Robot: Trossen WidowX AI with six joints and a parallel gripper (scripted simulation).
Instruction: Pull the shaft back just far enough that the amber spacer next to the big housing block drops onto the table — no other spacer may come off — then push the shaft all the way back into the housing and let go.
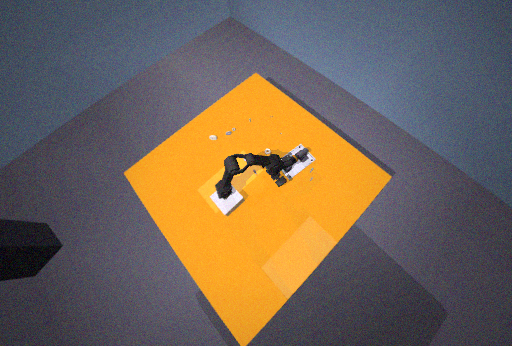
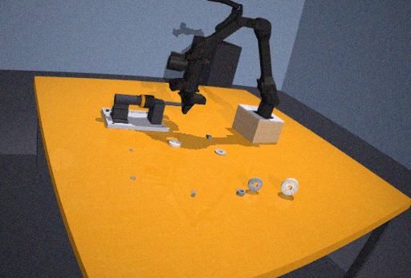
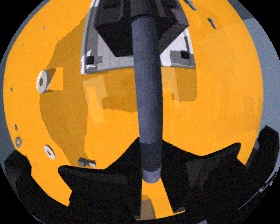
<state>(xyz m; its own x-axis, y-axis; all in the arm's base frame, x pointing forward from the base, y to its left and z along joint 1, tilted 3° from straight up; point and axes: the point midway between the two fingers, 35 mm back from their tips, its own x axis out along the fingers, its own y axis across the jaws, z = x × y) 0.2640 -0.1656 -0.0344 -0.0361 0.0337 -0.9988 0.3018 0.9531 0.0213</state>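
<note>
The dark shaft is 80 mm ahead of my gripper tip, 20 mm to the right of it and 30 mm above it. The rest, counted from my gripper tip: grey ring: 10 mm ahead, 230 mm to the left, 40 mm below; amber spacer: 170 mm ahead, 50 mm to the right, 30 mm above; white ring: 140 mm ahead, 140 mm to the left, 40 mm below.
</note>
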